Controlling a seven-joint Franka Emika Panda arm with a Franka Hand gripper.
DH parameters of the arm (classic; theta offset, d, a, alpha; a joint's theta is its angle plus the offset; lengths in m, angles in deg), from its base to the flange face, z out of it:
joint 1: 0 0.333 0 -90
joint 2: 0 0 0 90
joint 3: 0 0.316 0.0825 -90
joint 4: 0 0 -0.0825 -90
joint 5: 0 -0.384 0 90
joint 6: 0 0 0.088 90
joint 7: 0 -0.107 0 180
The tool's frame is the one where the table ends.
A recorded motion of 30 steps. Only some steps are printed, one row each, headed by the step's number.
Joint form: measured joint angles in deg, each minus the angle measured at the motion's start. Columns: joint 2, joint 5, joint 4, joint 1, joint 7, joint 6, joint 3.
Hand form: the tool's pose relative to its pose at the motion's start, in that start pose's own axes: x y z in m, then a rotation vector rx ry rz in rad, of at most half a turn. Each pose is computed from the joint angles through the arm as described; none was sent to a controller.
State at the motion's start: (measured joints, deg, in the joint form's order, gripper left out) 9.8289 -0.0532 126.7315 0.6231 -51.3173 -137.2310 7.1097
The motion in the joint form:
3: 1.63 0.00 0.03 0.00 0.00 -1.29 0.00
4: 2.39 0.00 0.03 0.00 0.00 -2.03 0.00
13: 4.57 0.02 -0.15 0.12 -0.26 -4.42 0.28
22: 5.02 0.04 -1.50 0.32 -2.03 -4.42 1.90
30: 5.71 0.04 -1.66 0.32 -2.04 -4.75 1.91
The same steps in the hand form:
3: 0.0008 -0.0006 0.0137 -0.0027 -0.0066 0.0007
4: 0.0013 -0.0011 0.0198 -0.0019 -0.0080 0.0011
13: 0.0004 -0.0058 0.0357 0.0071 -0.0080 -0.0003
22: -0.0088 -0.0226 0.0306 0.0247 -0.0053 0.0000
30: -0.0083 -0.0233 0.0357 0.0232 -0.0088 0.0005

